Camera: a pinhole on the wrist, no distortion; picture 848 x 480 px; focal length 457.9 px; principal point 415.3 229.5 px. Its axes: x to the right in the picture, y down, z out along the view. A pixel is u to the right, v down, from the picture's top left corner.
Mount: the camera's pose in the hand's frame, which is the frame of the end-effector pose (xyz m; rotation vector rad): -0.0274 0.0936 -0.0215 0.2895 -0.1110 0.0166
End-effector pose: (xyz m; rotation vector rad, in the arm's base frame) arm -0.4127 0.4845 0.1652 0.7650 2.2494 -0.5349
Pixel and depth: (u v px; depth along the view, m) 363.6 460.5 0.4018
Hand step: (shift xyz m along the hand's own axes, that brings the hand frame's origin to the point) -0.1220 0.1730 0.4136
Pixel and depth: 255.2 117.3 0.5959
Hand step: -0.2934 -0.2167 0.4813
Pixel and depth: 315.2 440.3 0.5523
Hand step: -0.2146 0.1794 0.5632
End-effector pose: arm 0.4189 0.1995 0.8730 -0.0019 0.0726 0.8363
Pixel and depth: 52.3 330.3 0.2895
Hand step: -0.2885 0.0718 0.2467
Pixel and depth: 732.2 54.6 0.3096
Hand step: 0.1563 -0.1081 0.2637
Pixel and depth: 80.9 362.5 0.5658
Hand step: -0.5038 0.0892 0.5179
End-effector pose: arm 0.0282 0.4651 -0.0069 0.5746 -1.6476 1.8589
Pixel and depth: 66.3 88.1 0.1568
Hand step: -0.1614 0.0023 0.1007
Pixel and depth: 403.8 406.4 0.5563
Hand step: -0.1077 0.1406 0.5677
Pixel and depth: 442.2 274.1 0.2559
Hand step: -0.0406 0.0444 0.2310
